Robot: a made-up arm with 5 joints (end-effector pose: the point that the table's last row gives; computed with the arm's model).
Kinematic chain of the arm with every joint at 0, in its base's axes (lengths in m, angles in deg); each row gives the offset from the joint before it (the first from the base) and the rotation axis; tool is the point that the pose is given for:
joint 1: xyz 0 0 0.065 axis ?
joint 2: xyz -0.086 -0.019 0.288 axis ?
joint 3: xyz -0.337 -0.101 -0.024 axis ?
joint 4: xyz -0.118 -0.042 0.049 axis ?
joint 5: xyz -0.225 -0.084 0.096 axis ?
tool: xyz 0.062 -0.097 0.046
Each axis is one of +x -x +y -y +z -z.
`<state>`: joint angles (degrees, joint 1 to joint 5).
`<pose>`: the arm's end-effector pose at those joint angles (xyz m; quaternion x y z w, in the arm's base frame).
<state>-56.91 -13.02 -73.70 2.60 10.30</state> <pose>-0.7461 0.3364 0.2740 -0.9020 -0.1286 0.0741 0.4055</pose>
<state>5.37 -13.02 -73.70 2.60 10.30</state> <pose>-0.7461 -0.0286 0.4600 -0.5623 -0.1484 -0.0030 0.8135</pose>
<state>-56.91 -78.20 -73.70 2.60 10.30</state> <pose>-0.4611 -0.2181 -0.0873 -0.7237 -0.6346 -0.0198 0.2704</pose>
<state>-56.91 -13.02 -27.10 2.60 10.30</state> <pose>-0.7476 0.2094 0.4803 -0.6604 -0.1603 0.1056 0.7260</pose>
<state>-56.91 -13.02 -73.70 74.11 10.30</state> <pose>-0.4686 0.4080 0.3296 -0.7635 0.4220 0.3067 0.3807</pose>
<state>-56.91 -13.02 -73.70 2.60 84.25</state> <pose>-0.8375 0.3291 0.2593 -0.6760 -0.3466 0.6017 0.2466</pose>
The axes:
joint 1: +x
joint 2: +y
joint 3: +x
joint 4: +z
joint 5: -y

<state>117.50 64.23 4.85 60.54 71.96</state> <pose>-0.1210 -0.4301 -0.7062 0.9843 -0.1729 0.0120 0.0348</pose>
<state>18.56 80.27 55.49 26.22 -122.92</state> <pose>-0.4134 -0.5875 0.7250 -0.3335 -0.7975 -0.4869 0.1252</pose>
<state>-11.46 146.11 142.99 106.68 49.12</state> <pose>-0.0838 0.0425 0.7471 0.1070 -0.4198 -0.5558 0.7095</pose>
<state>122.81 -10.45 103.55 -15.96 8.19</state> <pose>-0.7006 0.2028 -0.1304 -0.9195 -0.0659 0.0264 0.3866</pose>
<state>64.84 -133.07 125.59 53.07 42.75</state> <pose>0.5134 -0.2749 0.0683 -0.1465 0.7370 -0.3709 0.5457</pose>
